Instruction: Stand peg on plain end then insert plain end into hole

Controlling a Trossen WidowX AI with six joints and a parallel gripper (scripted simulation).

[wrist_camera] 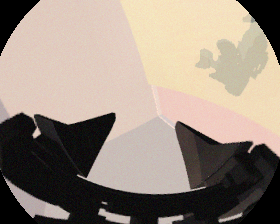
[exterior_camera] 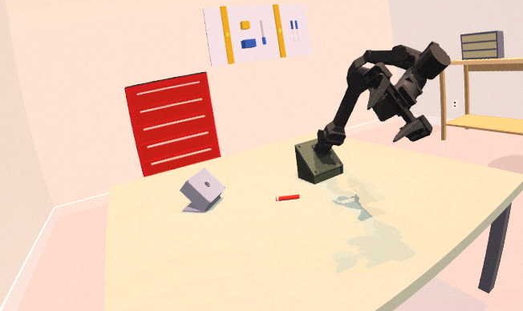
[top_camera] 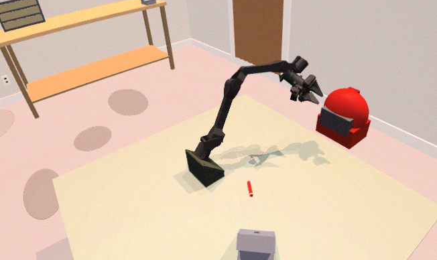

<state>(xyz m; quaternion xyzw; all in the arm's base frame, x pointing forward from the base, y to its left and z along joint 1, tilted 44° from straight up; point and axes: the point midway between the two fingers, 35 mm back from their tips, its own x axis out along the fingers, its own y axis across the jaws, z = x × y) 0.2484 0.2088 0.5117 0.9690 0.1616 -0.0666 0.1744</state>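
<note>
My gripper tip is now 3 cm past the red peg, 44 cm to the left of it and 29 cm above it. Also, from my gripper tip: grey sloped panel: 17 cm ahead, 62 cm to the right, 24 cm below.
</note>
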